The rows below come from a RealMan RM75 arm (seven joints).
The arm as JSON. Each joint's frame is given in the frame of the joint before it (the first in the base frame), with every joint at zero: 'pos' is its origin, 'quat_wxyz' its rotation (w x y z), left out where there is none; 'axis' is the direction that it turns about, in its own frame. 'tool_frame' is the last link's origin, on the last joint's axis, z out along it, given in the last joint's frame.
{
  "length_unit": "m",
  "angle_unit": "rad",
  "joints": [
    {
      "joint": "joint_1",
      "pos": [
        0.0,
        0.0,
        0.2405
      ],
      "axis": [
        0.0,
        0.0,
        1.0
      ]
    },
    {
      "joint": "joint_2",
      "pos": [
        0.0,
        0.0,
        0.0
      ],
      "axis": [
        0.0,
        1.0,
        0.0
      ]
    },
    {
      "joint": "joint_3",
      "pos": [
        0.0,
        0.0,
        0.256
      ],
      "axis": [
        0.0,
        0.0,
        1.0
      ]
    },
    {
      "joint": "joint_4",
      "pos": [
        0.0,
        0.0,
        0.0
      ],
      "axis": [
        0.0,
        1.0,
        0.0
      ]
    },
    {
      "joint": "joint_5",
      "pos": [
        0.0,
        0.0,
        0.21
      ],
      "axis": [
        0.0,
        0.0,
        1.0
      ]
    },
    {
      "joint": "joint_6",
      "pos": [
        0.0,
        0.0,
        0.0
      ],
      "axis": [
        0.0,
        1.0,
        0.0
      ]
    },
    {
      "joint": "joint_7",
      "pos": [
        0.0,
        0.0,
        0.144
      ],
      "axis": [
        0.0,
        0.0,
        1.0
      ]
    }
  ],
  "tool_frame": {
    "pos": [
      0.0,
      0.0,
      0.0
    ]
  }
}
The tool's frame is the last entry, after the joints.
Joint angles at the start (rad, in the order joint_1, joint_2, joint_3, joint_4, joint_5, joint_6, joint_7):
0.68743, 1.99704, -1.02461, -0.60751, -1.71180, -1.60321, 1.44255
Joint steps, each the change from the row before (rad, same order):
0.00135, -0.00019, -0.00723, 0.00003, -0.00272, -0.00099, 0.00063
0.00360, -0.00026, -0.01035, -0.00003, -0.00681, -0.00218, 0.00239
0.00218, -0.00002, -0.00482, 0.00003, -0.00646, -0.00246, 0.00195
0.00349, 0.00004, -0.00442, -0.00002, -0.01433, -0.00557, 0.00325
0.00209, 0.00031, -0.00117, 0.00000, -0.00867, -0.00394, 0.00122
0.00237, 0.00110, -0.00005, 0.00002, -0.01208, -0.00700, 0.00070
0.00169, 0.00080, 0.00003, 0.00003, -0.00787, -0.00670, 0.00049
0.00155, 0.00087, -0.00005, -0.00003, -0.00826, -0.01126, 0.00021
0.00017, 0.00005, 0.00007, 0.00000, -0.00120, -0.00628, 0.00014
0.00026, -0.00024, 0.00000, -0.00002, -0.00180, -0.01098, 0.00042
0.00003, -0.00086, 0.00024, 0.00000, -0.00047, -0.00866, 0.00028
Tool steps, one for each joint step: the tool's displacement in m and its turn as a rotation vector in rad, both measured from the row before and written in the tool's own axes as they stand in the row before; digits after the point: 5 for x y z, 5 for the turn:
0.00057, 0.00069, 0.00105, -0.00670, 0.00811, -0.00087
0.00064, 0.00098, 0.00181, -0.01152, 0.01450, -0.00118
0.00058, 0.00069, 0.00097, -0.00750, 0.00982, 0.00004
0.00116, 0.00111, 0.00115, -0.01189, 0.01703, 0.00051
0.00057, 0.00066, 0.00063, -0.00692, 0.00896, -0.00019
0.00085, 0.00117, 0.00085, -0.01031, 0.01070, -0.00040
0.00046, 0.00105, 0.00060, -0.00891, 0.00664, -0.00027
0.00049, 0.00174, 0.00060, -0.01351, 0.00652, -0.00038
0.00000, 0.00090, 0.00004, -0.00644, 0.00039, 0.00010
-0.00003, 0.00153, -0.00007, -0.01105, 0.00068, 0.00025
-0.00014, 0.00109, -0.00038, -0.00788, -0.00019, 0.00006

